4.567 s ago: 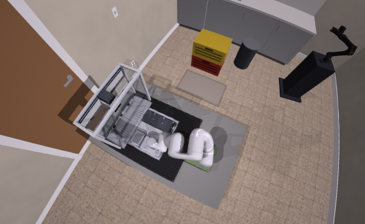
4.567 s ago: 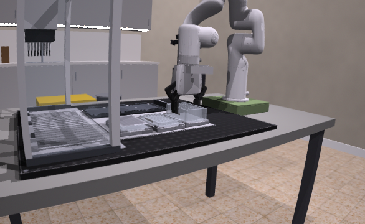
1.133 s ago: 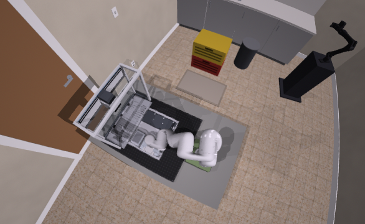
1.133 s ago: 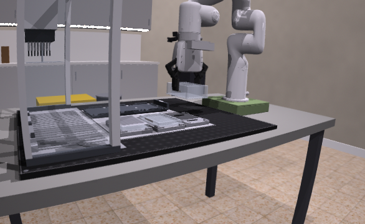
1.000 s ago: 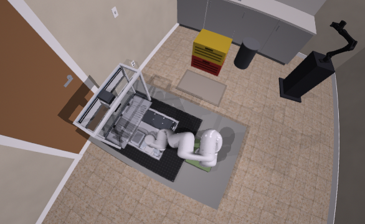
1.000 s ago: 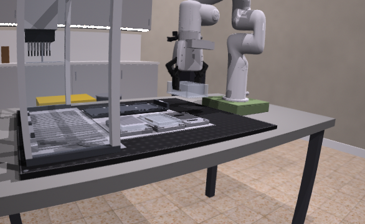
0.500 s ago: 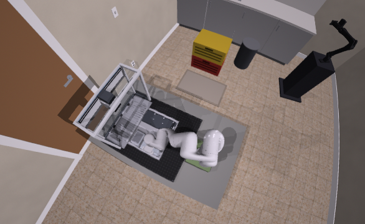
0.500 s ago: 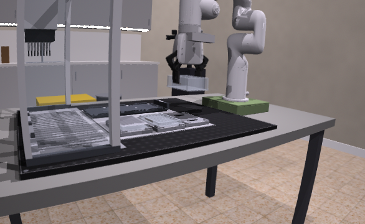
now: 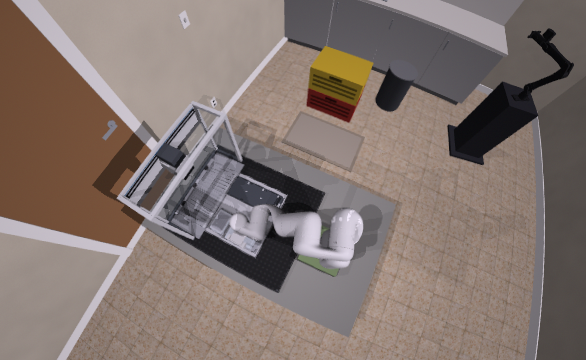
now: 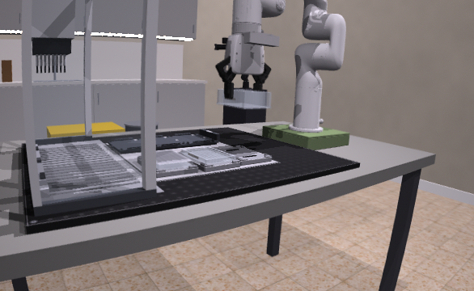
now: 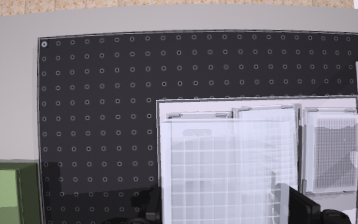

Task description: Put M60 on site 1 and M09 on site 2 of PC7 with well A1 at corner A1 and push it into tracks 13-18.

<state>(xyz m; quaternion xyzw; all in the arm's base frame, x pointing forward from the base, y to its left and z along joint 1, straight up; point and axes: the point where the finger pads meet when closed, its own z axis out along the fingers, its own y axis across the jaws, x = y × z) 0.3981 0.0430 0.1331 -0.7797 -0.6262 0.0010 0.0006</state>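
The plate carrier PC7 is 70 mm ahead of my hand, 250 mm to the right of it and 150 mm below it. From my hand the other things lie so: deep-well block M09: 20 mm below; plate nest S1: 160 mm below; frame post: 350 mm ahead, 100 mm to the left, 80 mm above.
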